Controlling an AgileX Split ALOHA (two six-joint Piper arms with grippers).
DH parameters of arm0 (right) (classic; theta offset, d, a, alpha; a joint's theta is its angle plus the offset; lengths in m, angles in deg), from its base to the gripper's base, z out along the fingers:
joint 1: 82.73 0.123 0 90
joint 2: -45.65 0 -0.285 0
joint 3: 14.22 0 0.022 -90
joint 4: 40.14 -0.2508 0 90
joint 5: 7.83 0 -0.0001 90
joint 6: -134.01 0.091 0 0
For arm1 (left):
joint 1: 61.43 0.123 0 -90
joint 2: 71.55 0 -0.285 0
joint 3: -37.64 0 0.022 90
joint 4: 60.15 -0.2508 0 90
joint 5: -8.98 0 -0.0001 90
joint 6: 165.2 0.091 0 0
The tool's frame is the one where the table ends.
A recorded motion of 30 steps. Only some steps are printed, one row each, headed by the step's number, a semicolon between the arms.
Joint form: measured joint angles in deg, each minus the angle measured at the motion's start. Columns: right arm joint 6, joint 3, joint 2, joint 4, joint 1, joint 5; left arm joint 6, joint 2, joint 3, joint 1, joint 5, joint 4.
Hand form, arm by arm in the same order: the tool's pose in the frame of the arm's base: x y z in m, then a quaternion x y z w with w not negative. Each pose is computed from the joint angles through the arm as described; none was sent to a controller.
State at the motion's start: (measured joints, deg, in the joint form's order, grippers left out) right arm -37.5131 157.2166 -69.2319 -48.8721 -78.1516 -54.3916; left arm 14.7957 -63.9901 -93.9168 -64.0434 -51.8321 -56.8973
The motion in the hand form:
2: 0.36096 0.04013 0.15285 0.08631 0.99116 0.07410 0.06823; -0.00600 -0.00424 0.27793 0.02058 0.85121 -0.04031 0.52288
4: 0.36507 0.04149 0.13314 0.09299 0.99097 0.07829 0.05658; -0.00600 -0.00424 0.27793 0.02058 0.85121 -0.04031 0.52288
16: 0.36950 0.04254 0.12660 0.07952 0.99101 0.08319 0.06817; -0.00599 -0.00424 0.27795 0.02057 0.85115 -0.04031 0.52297
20: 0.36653 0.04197 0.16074 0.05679 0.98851 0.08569 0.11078; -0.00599 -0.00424 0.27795 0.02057 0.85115 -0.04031 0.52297
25: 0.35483 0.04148 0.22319 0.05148 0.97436 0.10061 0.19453; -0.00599 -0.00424 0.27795 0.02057 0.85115 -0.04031 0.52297
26: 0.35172 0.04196 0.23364 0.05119 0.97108 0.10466 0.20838; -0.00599 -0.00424 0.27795 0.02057 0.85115 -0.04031 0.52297
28: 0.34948 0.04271 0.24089 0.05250 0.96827 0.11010 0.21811; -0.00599 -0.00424 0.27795 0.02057 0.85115 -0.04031 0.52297
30: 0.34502 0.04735 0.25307 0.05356 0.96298 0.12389 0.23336; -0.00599 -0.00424 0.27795 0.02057 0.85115 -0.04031 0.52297
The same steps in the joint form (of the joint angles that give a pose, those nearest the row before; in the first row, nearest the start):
2: -0.60 0.01 -3.27 -1.35 0.00 2.00; 0.00 0.00 0.00 0.00 0.00 0.00
4: -1.07 0.01 -6.46 -2.67 0.00 3.88; 0.00 0.00 0.00 0.00 0.00 0.00
16: -3.73 0.18 -7.67 -3.89 0.00 6.12; 0.00 0.00 0.00 0.00 0.01 0.00
20: -5.59 0.12 -2.32 -3.43 0.00 5.62; 0.00 0.00 0.00 0.00 0.01 0.00
25: -5.82 0.12 7.49 -4.02 -0.02 5.67; 0.00 0.00 0.00 0.00 0.01 0.00
26: -5.82 0.12 9.17 -4.32 0.05 5.67; 0.00 0.00 0.00 0.00 0.01 0.00
28: -5.87 0.12 10.32 -4.91 0.10 5.72; 0.00 0.00 0.00 0.00 0.01 0.00
30: -5.87 0.12 12.24 -6.39 0.68 5.82; 0.00 0.00 0.00 0.00 0.01 0.00

